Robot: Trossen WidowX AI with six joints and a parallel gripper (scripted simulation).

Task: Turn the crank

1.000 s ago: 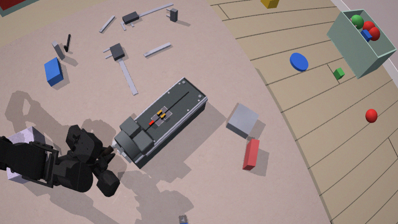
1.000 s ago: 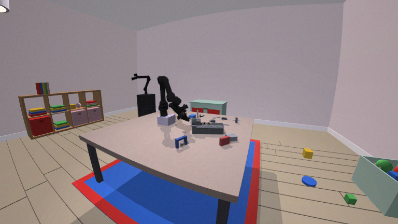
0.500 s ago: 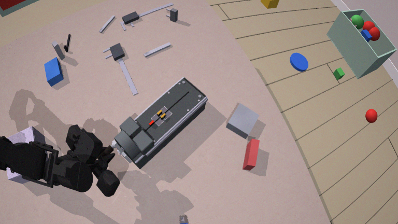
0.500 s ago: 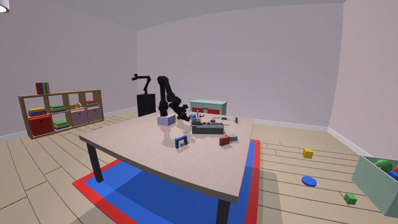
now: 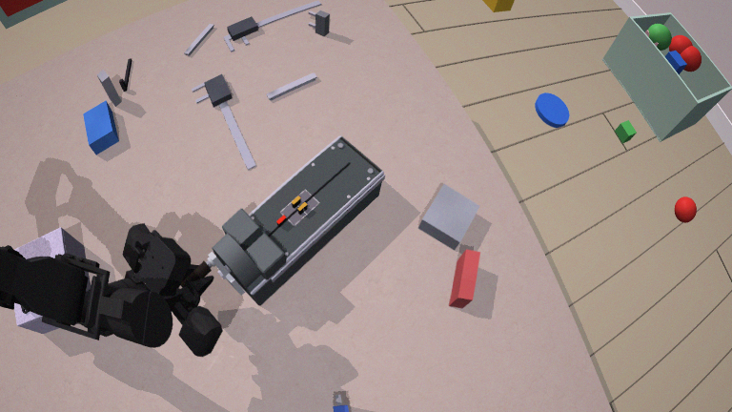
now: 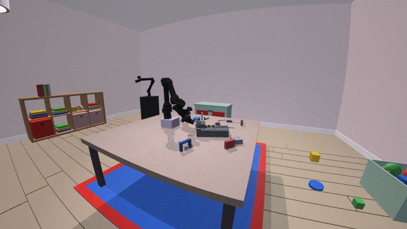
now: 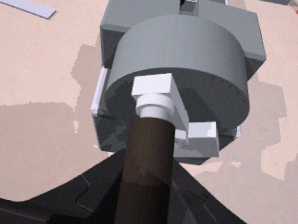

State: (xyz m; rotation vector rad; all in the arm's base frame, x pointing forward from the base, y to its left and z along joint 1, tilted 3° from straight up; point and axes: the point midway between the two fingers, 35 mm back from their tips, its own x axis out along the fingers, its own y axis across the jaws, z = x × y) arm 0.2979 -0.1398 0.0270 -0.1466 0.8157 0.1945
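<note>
The dark brown crank handle lies 20 mm behind my gripper tip and 20 mm above it. The rest, counted from my gripper tip: red pointer (130 mm ahead, 20 mm to the left, 10 mm below); red block (320 mm ahead, 180 mm to the right, 70 mm below); grey block (360 mm ahead, 80 mm to the right, 80 mm below).
</note>
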